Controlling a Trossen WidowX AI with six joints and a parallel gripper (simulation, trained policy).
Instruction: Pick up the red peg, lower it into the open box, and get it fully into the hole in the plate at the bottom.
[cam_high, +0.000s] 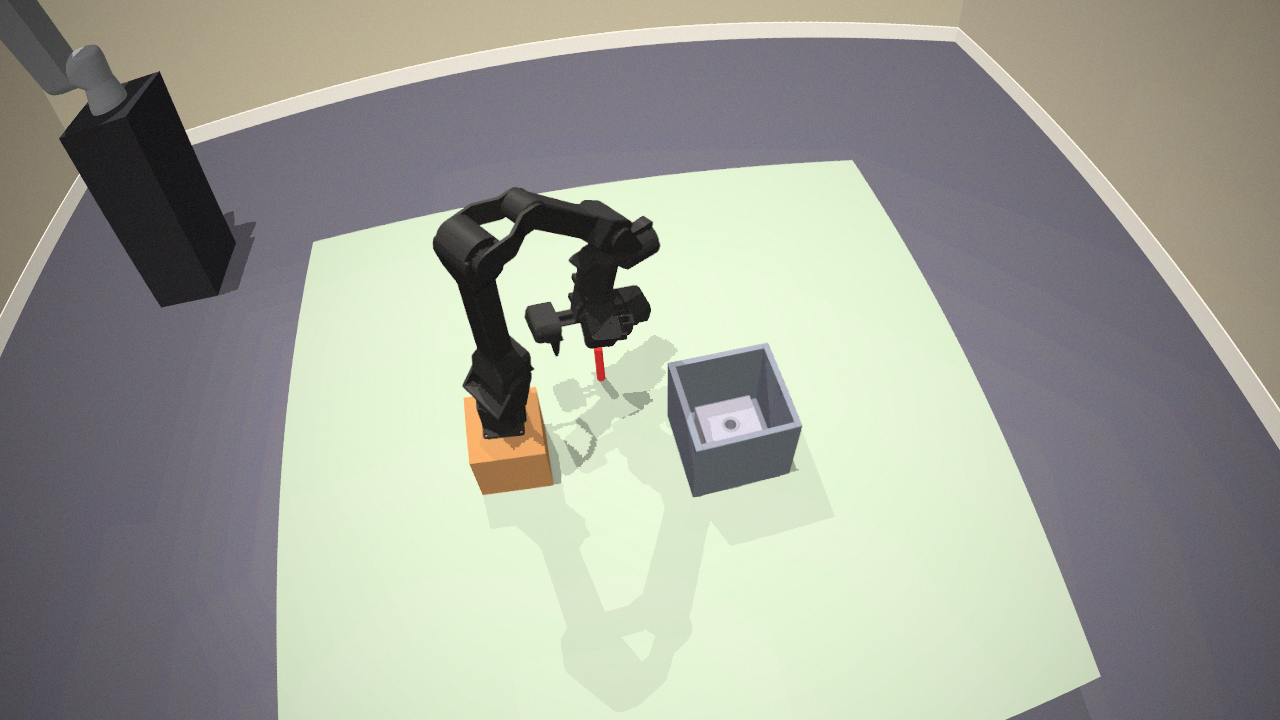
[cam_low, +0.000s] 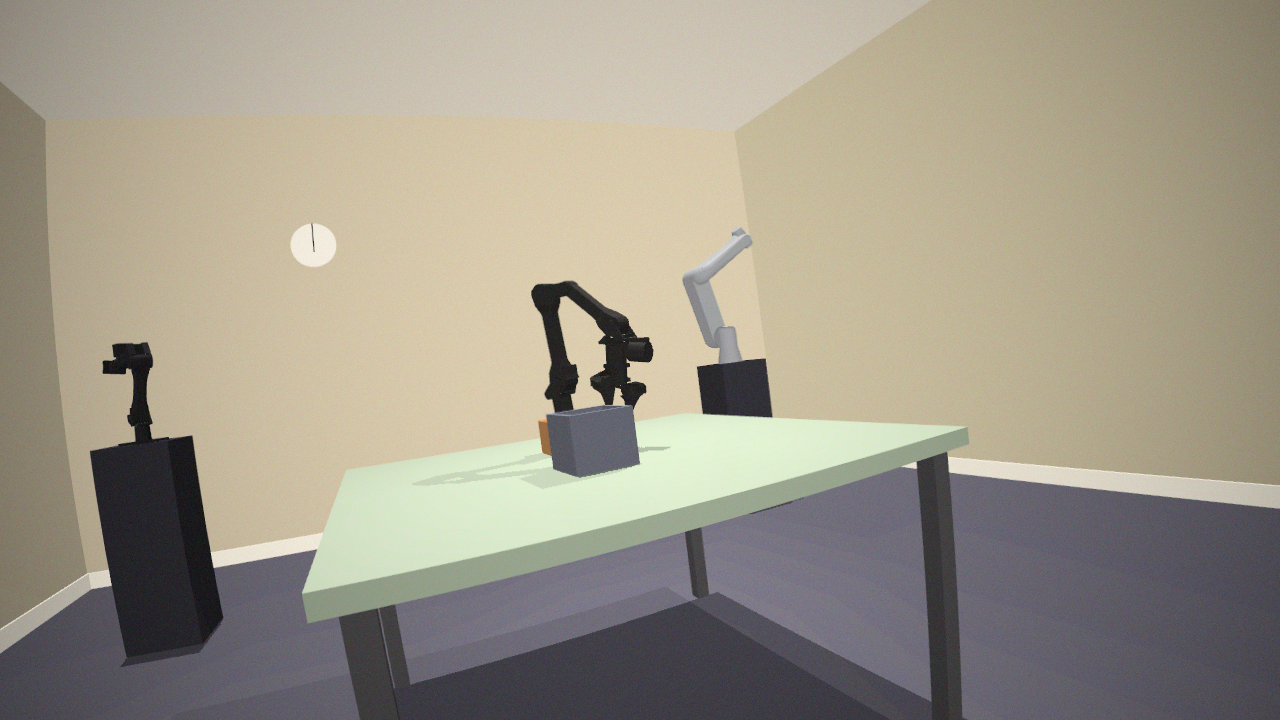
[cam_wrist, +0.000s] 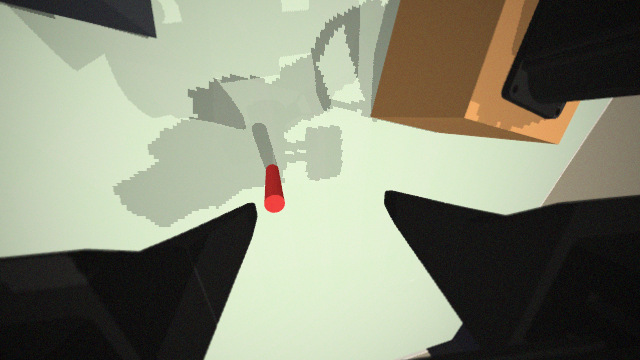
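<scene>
The red peg is 6 cm below my gripper tip, 3 cm ahead of it and 1 cm to the left of it. Also, from my gripper tip: pale plate: 21 cm ahead, 15 cm to the right, 5 cm below.
</scene>
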